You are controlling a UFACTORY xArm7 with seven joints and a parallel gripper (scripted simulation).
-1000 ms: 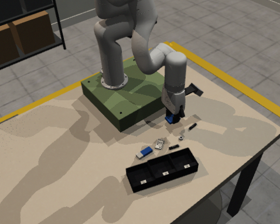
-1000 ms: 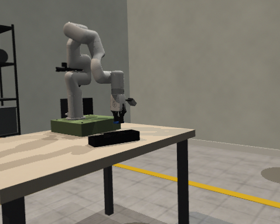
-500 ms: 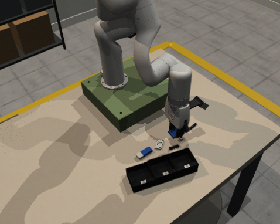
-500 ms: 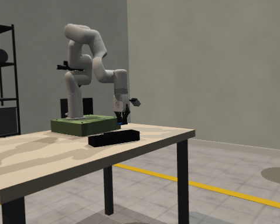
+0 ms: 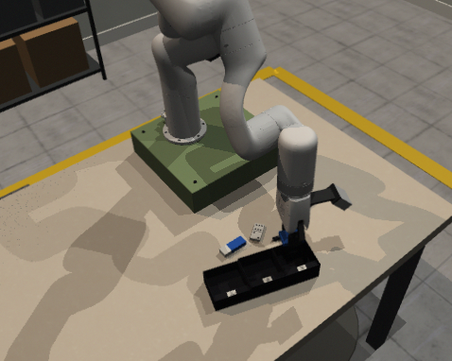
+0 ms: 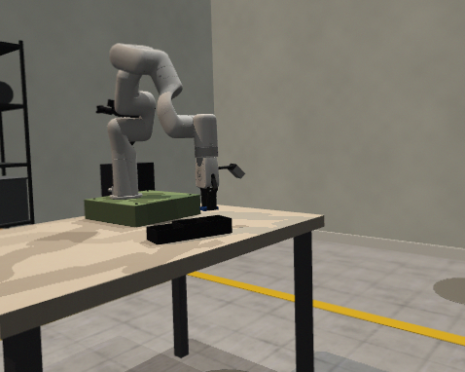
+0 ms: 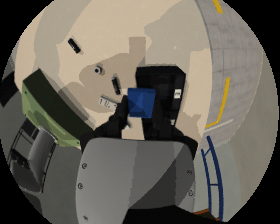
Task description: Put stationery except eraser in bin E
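The black bin lies 1 cm behind my hand, 10 cm to the right of it and 7 cm below it. Also, from my hand: grey nut: 6 cm behind, 8 cm to the left, 9 cm below; white domino: 10 cm behind, 8 cm below; blue block: 2 cm below.
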